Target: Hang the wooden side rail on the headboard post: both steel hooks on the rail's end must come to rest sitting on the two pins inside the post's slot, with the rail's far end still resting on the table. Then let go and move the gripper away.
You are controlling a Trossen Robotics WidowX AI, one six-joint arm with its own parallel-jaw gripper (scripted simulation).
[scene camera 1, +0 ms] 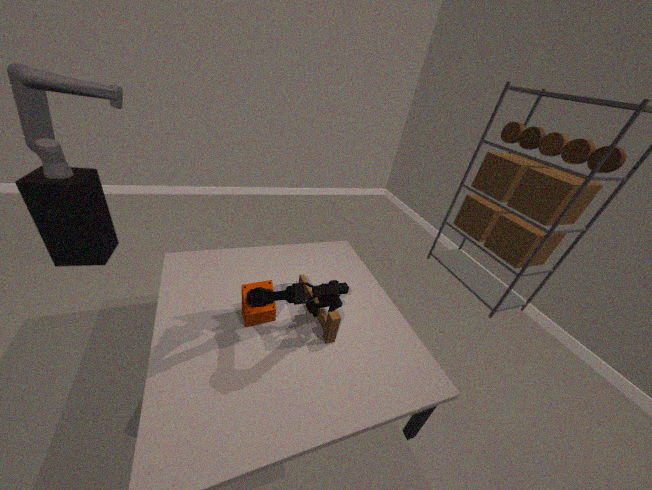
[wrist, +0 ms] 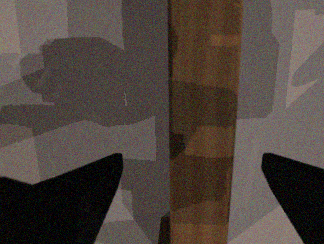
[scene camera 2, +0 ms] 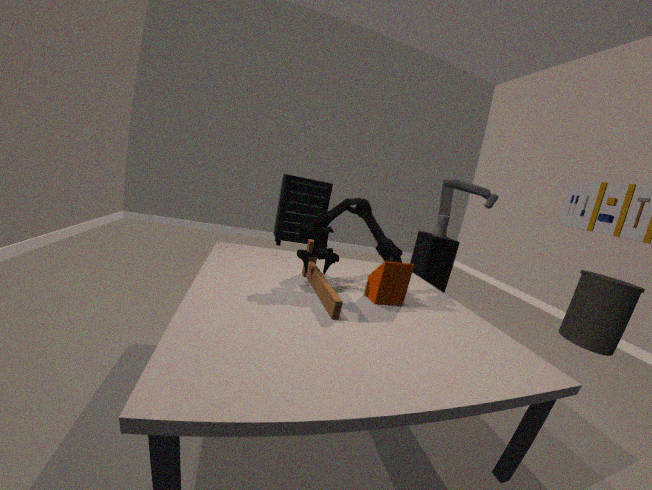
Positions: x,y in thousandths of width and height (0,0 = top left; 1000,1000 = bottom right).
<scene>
My gripper (wrist: 588,658) is open, holding nothing. Also in view: a wooden side rail (scene camera 2: 502,603).
The wooden side rail is seen too in the wrist view (wrist: 631,211).
</scene>
